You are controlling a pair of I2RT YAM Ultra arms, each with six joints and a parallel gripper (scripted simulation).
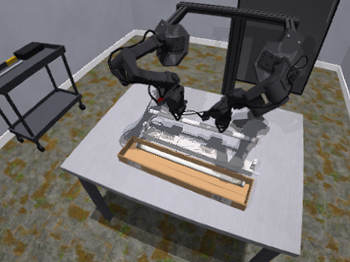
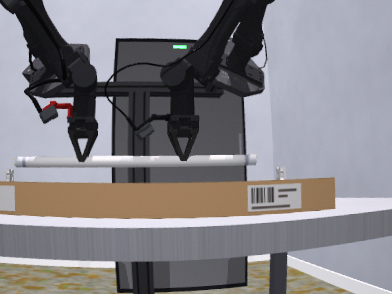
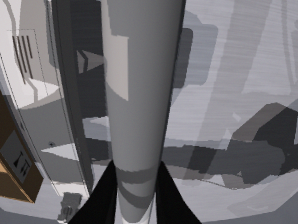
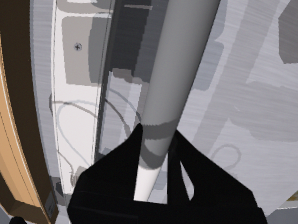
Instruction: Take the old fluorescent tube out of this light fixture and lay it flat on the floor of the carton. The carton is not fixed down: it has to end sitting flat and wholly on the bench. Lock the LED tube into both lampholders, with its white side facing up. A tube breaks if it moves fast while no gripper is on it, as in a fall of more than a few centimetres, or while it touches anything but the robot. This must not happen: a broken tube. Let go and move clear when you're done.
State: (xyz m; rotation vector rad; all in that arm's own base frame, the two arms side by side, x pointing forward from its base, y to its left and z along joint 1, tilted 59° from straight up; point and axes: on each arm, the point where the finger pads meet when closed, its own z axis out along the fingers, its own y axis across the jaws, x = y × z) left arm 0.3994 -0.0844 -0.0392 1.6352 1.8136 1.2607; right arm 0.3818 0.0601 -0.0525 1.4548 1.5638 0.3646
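The LED tube is 12 cm to the right of my left hand and 1 cm below it. Also, from my left hand: light fixture 10 cm to the right, 9 cm ahead, 6 cm below; carton 25 cm ahead, 11 cm to the right, 9 cm below; old fluorescent tube 20 cm ahead, 11 cm to the right, 10 cm below.
Now: the LED tube 12 cm to the left of my right hand and 1 cm below it. Also, from my right hand: light fixture (9 cm ahead, 14 cm to the left, 6 cm below); carton (24 cm ahead, 13 cm to the left, 9 cm below); old fluorescent tube (19 cm ahead, 13 cm to the left, 10 cm below).
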